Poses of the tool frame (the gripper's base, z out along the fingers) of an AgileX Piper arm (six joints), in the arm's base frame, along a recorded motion.
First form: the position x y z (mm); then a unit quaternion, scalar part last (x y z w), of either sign.
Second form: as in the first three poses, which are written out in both.
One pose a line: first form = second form
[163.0, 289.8, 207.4, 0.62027, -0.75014, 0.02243, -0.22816] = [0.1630, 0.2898, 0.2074, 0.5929, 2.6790, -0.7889]
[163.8, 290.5, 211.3, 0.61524, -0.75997, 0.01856, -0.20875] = [0.1638, 0.2905, 0.2113, 0.5919, 2.7193, -0.7692]
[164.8, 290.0, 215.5, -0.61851, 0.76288, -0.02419, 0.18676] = [0.1648, 0.2900, 0.2155, 0.5525, 2.7627, -0.8101]
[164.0, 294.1, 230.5, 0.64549, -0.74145, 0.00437, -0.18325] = [0.1640, 0.2941, 0.2305, 0.6925, 2.7729, -0.7402]
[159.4, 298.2, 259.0, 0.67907, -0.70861, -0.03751, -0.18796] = [0.1594, 0.2982, 0.2590, 0.9611, 2.7559, -0.5671]
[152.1, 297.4, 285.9, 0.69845, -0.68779, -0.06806, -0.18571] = [0.1521, 0.2974, 0.2859, 1.1444, 2.7434, -0.4418]
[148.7, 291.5, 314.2, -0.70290, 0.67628, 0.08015, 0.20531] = [0.1487, 0.2915, 0.3142, 1.1769, 2.6971, -0.4325]
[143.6, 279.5, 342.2, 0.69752, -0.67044, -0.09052, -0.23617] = [0.1436, 0.2795, 0.3422, 1.1712, 2.6302, -0.4392]
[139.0, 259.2, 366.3, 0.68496, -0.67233, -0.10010, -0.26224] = [0.1390, 0.2592, 0.3663, 1.1593, 2.5726, -0.4301]
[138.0, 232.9, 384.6, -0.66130, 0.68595, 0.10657, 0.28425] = [0.1380, 0.2329, 0.3846, 1.1258, 2.5247, -0.4084]
